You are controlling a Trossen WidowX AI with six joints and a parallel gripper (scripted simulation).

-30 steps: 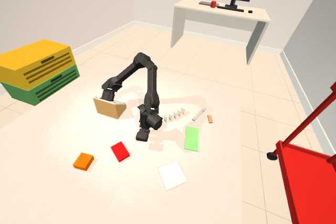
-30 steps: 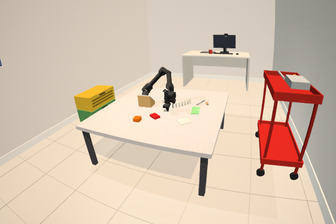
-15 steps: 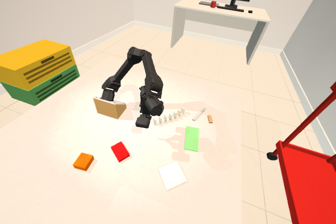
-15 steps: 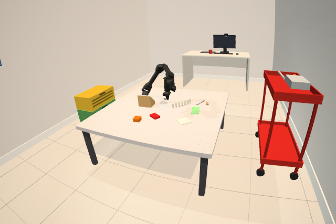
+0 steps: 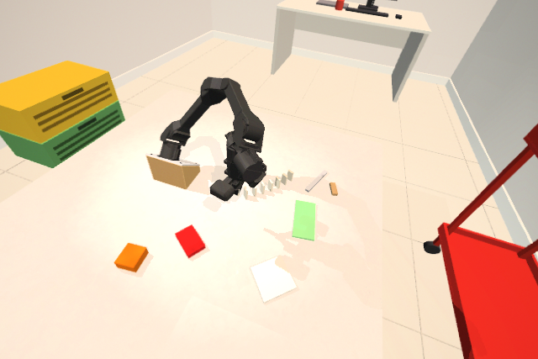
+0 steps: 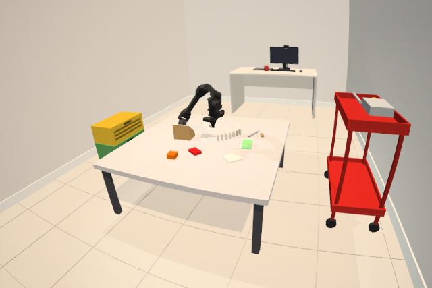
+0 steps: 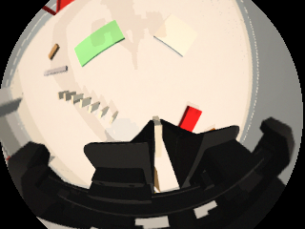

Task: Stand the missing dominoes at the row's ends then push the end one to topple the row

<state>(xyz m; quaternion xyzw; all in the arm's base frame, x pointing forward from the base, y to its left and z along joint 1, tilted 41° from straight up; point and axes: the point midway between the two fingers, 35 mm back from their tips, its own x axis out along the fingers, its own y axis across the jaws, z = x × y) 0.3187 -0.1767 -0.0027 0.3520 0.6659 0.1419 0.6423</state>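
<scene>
The white card is 170 mm ahead of my gripper tip, 160 mm to the right of it and 160 mm below it. Also, from my gripper tip: green card: 240 mm ahead, 160 mm below, 80 mm to the left; orange block: 260 mm behind, 220 mm to the right, 150 mm below; red block: 150 mm below, 120 mm to the right, 120 mm behind.
</scene>
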